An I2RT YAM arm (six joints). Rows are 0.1 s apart.
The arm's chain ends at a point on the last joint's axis. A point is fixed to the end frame.
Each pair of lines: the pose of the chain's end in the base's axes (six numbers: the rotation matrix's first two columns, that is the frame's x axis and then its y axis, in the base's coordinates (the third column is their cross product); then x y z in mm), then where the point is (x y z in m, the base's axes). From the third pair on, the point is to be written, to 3 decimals.
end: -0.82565 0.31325 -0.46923 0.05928 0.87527 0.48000 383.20 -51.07 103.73
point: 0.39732 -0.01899 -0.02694
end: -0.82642 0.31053 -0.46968 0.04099 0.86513 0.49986 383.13 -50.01 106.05
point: 0.39788 -0.01479 -0.02373
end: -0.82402 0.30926 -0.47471 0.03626 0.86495 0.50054 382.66 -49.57 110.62
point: 0.398 -0.014 -0.019
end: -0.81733 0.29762 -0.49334 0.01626 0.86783 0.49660 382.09 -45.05 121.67
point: 0.400 -0.010 -0.008
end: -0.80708 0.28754 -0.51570 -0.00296 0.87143 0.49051 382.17 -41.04 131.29
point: 0.403 -0.007 0.002
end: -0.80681 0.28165 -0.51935 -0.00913 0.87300 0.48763 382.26 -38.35 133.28
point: 0.403 -0.005 0.004
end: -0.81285 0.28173 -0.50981 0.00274 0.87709 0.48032 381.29 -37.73 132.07
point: 0.401 -0.005 0.002
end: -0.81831 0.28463 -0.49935 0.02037 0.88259 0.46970 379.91 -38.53 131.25
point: 0.397 -0.008 0.001
